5 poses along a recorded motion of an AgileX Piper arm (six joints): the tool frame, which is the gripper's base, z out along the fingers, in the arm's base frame.
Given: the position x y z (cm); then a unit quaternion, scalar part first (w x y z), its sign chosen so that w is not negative.
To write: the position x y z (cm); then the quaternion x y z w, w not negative. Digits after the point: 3 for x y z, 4 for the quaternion.
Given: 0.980 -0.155 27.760 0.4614 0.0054 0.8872 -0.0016
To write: 0.980 -0.155 27.760 0.0054 0.8872 -0.0016 0.4614
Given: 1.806 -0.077 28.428 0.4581 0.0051 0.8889 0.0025
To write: 1.806 -0.077 28.428 0.0051 0.8889 0.0025 0.4581
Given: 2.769 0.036 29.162 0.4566 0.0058 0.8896 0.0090
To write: 2.769 0.036 29.162 0.0058 0.8896 0.0090 0.4566
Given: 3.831 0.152 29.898 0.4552 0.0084 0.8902 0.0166
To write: 3.831 0.152 29.898 0.0084 0.8902 0.0166 0.4552
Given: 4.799 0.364 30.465 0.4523 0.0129 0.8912 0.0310
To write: 4.799 0.364 30.465 0.0129 0.8912 0.0310 0.4523
